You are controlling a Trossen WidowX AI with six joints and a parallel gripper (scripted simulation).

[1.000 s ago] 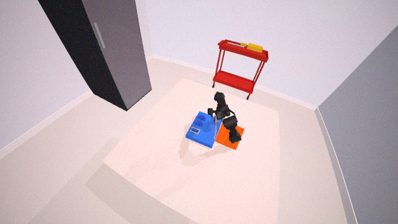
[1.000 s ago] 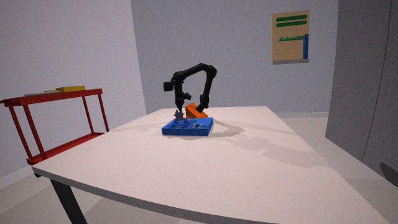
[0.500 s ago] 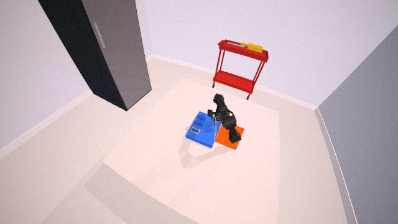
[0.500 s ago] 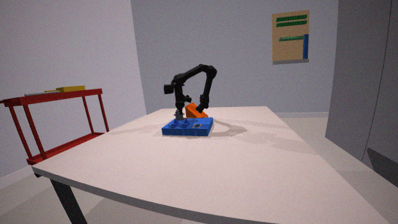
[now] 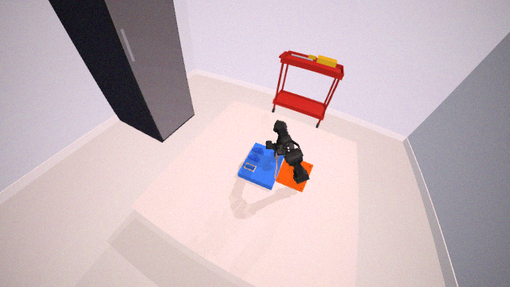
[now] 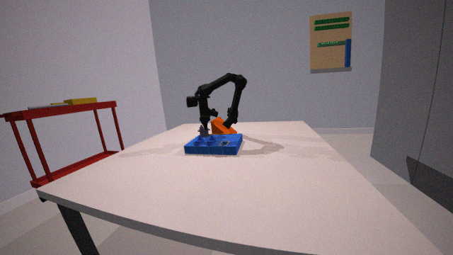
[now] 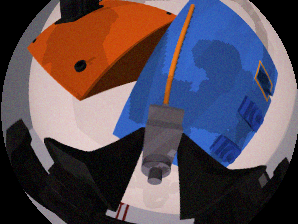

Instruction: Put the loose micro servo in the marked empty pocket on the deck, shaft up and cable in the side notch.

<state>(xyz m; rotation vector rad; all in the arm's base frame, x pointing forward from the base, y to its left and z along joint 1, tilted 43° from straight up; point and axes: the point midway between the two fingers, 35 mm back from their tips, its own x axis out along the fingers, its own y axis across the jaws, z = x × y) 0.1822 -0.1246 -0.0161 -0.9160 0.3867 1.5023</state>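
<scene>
Right now the blue robot deck is 80 mm to the left of my gripper tip, 70 mm below it and 30 mm ahead of it.
</scene>
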